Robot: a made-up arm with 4 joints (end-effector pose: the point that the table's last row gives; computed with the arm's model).
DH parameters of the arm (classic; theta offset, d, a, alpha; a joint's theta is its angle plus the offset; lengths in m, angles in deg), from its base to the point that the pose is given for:
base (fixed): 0 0 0 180
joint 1: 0 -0.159 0.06 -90
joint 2: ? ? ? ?
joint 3: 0 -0.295 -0.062 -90
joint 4: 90 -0.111 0.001 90
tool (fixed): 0 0.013 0 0
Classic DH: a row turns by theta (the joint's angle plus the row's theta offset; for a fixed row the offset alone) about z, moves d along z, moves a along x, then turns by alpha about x.
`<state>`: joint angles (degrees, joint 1 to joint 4).
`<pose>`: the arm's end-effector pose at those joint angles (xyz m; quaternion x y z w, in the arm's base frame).
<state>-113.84 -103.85 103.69 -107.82</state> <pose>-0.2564 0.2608 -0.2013 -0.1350 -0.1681 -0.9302 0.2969</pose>
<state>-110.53 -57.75 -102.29 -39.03</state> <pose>-0.3407 0.2263 -0.0098 0.2108 0.4831 0.1769 0.8312</pose>
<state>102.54 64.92 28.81 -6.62</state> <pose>0.0526 0.0287 0.5307 -0.5776 -0.1847 -0.6889 0.3971</pose>
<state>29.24 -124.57 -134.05 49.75</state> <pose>0.1791 0.2232 -0.2033 -0.8060 -0.1926 0.5461 0.1225</pose>
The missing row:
joint 2: 90 -0.166 0.237 -90
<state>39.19 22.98 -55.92 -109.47</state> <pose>0.3150 -0.0530 0.3691 0.0507 -0.8760 -0.4220 0.2277</pose>
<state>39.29 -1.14 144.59 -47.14</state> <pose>0.4163 -0.0485 0.4973 -0.8587 0.1803 0.2728 0.3946</pose>
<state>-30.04 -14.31 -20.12 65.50</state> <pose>0.2998 0.2676 0.2234 -0.0115 0.6509 0.2686 0.7100</pose>
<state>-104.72 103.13 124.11 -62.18</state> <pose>-0.0865 -0.3896 0.3538 -0.1374 -0.9392 -0.1413 0.2813</pose>
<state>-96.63 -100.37 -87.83 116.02</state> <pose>-0.2434 0.0989 -0.1645 0.0541 -0.9683 0.1052 0.2201</pose>
